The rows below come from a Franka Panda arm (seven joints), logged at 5 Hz.
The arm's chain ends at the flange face. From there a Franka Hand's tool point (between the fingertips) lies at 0.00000 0.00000 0.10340 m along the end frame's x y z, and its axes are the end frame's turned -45 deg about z.
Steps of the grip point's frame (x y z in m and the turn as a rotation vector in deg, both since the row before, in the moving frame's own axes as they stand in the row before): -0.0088 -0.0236 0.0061 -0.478 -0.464 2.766; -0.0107 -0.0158 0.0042 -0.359 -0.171 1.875; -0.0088 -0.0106 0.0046 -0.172 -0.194 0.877
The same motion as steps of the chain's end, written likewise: -0.0229 -0.0117 0.0061 -0.666 0.010 2.766; -0.0190 -0.0043 0.0042 -0.375 0.133 1.875; -0.0137 -0.0017 0.0046 -0.259 -0.016 0.877
